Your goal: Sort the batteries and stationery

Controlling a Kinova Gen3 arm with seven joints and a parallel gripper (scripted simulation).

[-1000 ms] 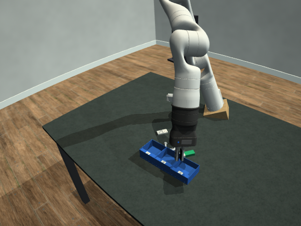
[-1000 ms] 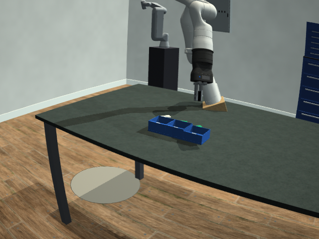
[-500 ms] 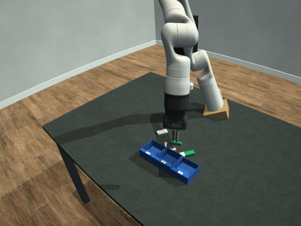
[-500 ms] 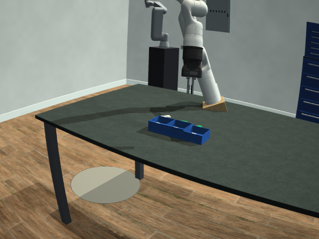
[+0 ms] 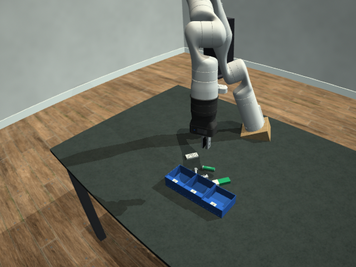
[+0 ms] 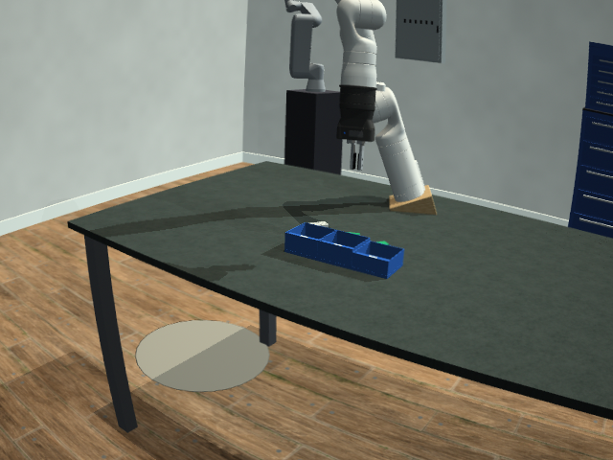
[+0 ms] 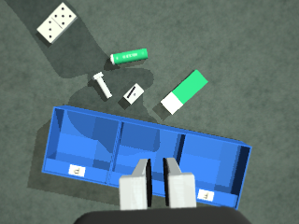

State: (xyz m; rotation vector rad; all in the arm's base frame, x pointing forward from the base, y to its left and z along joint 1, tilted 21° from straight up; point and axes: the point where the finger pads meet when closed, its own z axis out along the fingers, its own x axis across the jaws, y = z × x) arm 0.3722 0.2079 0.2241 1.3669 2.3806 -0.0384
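My hand is 30 mm short of the blue three-bin tray and 190 mm above it. From my hand the other things lie so: eraser (60 mm behind, 10 mm to the left, 210 mm below); pencil sharpener (30 mm behind, 50 mm to the right, 210 mm below); white bolt (30 mm behind, 100 mm to the right, 210 mm below).
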